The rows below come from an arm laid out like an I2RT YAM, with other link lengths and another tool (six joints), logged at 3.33 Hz.
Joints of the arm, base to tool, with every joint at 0 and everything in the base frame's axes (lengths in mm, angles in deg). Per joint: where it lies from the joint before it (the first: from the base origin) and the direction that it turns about. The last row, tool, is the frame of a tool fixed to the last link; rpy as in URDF.
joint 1: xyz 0 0 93.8 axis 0 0 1
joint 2: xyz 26 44.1 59.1 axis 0 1 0
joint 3: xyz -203.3 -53 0 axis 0 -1 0
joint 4: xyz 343 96.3 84 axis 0 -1 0
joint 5: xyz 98.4 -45.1 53.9 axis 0 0 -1
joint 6: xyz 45.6 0 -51.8 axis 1 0 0
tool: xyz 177 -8 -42 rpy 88.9 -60.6 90
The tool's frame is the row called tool.
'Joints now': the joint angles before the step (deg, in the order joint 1, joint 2, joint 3, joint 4, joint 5, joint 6). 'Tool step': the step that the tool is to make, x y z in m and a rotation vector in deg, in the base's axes. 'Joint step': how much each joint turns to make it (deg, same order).
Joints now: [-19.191 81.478 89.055 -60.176 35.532 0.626]
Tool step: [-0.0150 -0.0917 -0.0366 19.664 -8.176 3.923]
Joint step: [-23.453 5.930 5.354 0.406 -33.414 -9.024]
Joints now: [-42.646 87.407 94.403 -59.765 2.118 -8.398]
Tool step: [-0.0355 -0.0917 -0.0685 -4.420 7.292 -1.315]
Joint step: [-7.653 7.594 -3.856 10.257 2.922 -10.067]
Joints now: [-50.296 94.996 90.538 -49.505 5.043 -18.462]
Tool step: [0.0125 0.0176 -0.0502 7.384 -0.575 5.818]
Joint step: [-0.858 3.965 -1.339 -0.006 -7.947 -2.754]
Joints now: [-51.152 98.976 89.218 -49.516 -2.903 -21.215]
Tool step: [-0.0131 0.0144 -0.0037 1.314 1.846 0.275]
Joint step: [0.092 -2.304 -2.303 -2.204 0.441 -0.462]
